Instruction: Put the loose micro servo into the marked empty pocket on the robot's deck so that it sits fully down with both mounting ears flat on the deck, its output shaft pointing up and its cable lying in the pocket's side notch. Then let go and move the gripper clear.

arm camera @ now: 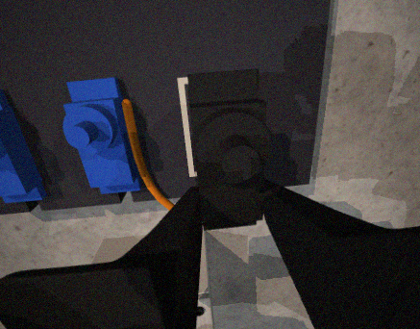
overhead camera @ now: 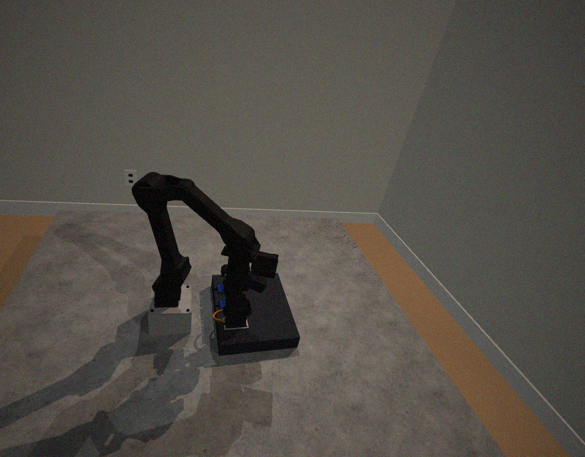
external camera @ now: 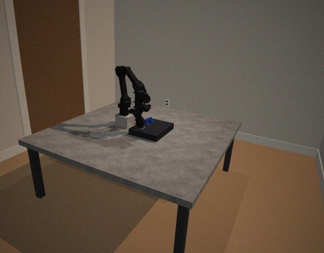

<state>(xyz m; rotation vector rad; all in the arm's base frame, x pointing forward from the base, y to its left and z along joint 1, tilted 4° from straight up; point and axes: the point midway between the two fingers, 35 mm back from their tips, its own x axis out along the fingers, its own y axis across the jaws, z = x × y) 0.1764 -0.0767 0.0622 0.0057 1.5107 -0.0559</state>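
My gripper tip is 130 mm short of the dark deck, 80 mm above it and 70 mm to the right of it.
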